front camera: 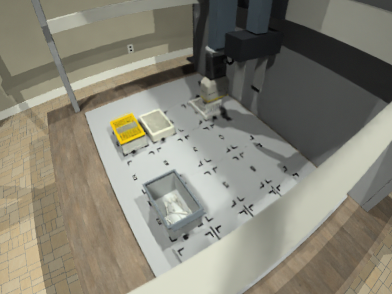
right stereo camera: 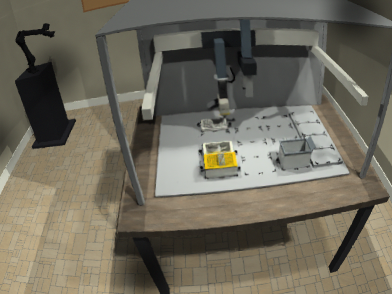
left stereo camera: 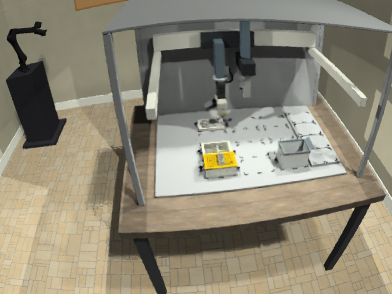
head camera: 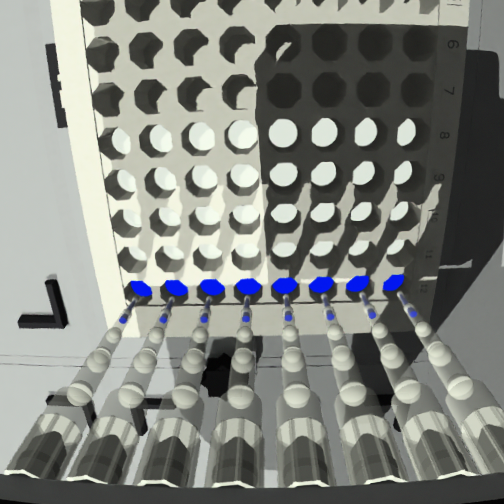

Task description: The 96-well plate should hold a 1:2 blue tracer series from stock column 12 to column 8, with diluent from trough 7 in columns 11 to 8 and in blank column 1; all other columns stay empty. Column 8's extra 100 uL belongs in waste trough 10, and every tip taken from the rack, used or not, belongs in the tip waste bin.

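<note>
The 96-well plate [front camera: 197, 108] [head camera: 267, 320] [left stereo camera: 201, 126] [right stereo camera: 204, 127] lies at the back left under the pipetting head [front camera: 211, 89] [left stereo camera: 221, 105] [right stereo camera: 223, 106]. In the head view, column 12 is blue, columns 11 to 8 hold pale liquid, and columns 7 and 6 look empty; column 1 is out of view. Eight tips [head camera: 246, 317] on the head point at column 12, each with short blue liquid inside; their height above the wells is unclear. The parked plate gripper [front camera: 248, 94] hangs beside the head, fingers apart, holding nothing. The tip waste bin [front camera: 156, 202] [left stereo camera: 294, 156] [right stereo camera: 295, 157] holds pale used tips.
The yellow tip rack [front camera: 131, 135] [left stereo camera: 211, 162] [right stereo camera: 211, 162], with a grey band of tips, stands at the front left. The pale trough block [front camera: 163, 135] adjoins it; its single troughs cannot be made out. The gantry beam [left stereo camera: 175, 41] [right stereo camera: 175, 42] spans the back.
</note>
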